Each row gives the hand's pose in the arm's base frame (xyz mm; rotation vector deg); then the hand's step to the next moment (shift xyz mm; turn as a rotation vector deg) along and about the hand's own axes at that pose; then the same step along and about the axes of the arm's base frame.
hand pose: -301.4 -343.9 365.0 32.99 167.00 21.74
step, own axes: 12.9 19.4 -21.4 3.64 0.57 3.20
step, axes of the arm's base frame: -9.0 17.7 24.6 -2.52 2.63 -3.25
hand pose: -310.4 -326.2 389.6 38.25 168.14 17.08
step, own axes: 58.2 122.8 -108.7 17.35 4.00 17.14
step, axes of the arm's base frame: -18.2 116.1 128.3 -11.19 13.97 -17.04
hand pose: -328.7 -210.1 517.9 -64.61 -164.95 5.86
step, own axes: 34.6 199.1 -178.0 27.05 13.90 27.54
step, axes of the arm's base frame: 121.6 177.1 162.4 -12.33 27.35 -27.99
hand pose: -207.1 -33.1 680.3 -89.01 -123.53 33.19
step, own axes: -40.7 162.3 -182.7 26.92 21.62 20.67
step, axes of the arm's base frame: 239.9 24.4 56.7 -2.45 30.07 -26.63
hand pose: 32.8 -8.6 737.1 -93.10 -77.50 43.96
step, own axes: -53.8 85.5 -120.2 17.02 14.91 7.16
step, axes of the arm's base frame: 130.3 -83.1 -27.6 4.14 17.61 -15.36
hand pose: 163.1 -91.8 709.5 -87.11 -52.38 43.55
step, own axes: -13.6 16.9 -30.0 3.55 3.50 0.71
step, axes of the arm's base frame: 21.5 -27.2 -12.8 1.59 3.27 -3.48
